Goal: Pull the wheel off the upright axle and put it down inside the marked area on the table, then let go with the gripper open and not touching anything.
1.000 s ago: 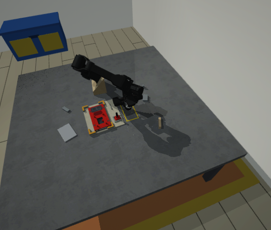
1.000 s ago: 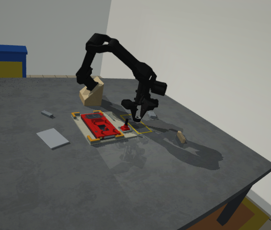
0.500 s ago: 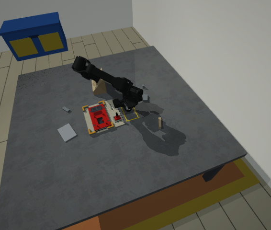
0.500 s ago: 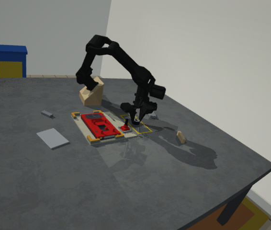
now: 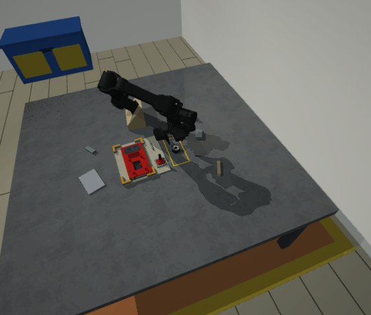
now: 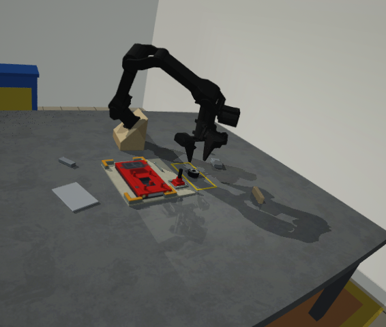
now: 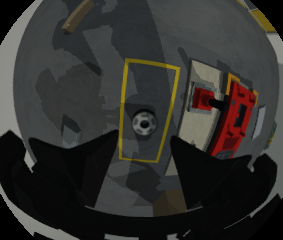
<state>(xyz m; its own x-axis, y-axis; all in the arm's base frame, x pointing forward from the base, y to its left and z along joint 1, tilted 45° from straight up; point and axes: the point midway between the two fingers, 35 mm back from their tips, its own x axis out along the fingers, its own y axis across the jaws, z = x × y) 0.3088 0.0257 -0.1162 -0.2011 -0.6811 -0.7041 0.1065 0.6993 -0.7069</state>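
My gripper tip is 50 mm above the black wheel. From my gripper tip the other things lie so: black axle (100 mm to the right, 40 mm ahead, 20 mm below); then wooden stick (200 mm ahead, 120 mm to the left, 40 mm below); then grey plate (420 mm to the right, 50 mm below, 10 mm behind).
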